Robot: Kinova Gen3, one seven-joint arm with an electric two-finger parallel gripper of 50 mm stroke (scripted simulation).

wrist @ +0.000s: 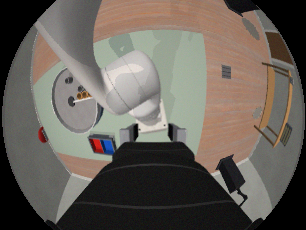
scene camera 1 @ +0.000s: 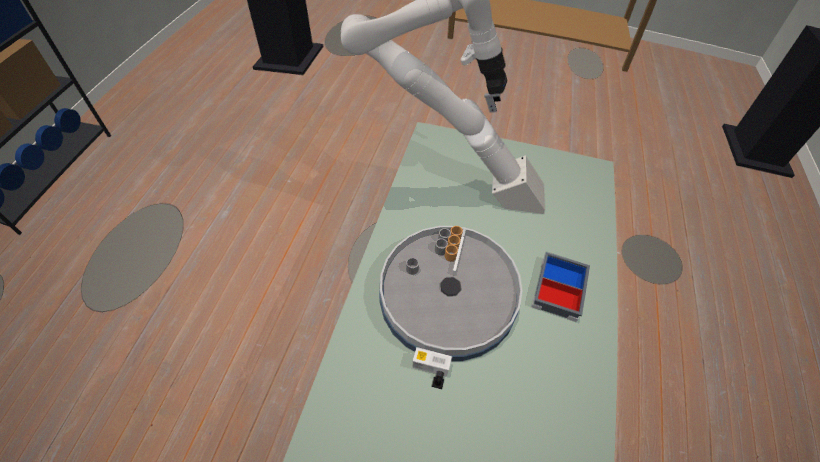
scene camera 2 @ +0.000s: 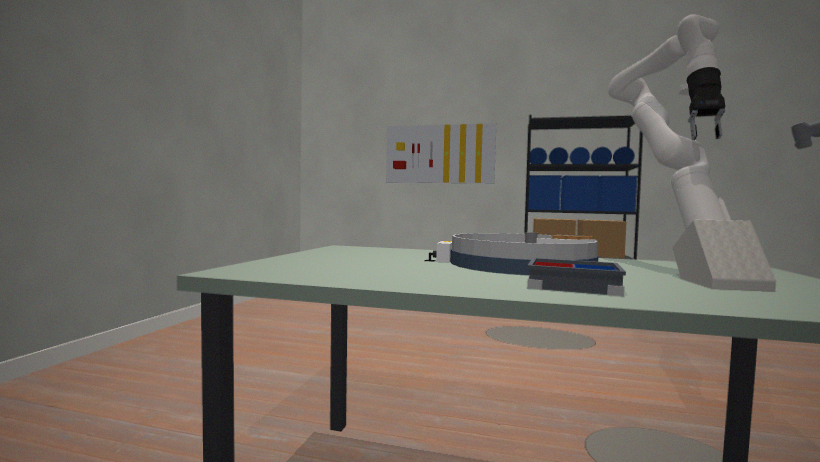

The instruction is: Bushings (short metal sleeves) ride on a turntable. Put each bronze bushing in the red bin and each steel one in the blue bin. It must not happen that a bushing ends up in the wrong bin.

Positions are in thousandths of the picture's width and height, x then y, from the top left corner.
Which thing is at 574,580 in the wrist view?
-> My gripper.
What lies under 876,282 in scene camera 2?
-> My gripper.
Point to a bin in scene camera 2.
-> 740,603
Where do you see a round grey turntable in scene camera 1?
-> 553,674
